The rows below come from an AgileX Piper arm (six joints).
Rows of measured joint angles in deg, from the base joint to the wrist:
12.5 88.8 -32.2 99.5 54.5 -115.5
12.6 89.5 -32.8 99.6 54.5 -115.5
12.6 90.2 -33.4 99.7 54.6 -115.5
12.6 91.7 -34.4 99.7 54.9 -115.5
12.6 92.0 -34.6 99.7 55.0 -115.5
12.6 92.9 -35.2 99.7 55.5 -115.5
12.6 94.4 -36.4 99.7 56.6 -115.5
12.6 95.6 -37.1 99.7 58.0 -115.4
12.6 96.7 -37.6 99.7 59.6 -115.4
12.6 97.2 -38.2 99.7 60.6 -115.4
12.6 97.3 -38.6 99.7 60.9 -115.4
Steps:
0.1 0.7 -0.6 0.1 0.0 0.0
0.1 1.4 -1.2 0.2 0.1 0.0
0.1 2.9 -2.2 0.2 0.4 0.0
0.1 3.2 -2.4 0.2 0.5 0.0
0.1 4.1 -3.0 0.2 1.0 0.0
0.1 5.6 -4.2 0.2 2.1 0.0
0.1 6.8 -4.9 0.2 3.5 0.1
0.1 7.9 -5.4 0.2 5.1 0.1
0.1 8.4 -6.0 0.2 6.1 0.1
0.1 8.5 -6.4 0.2 6.4 0.1

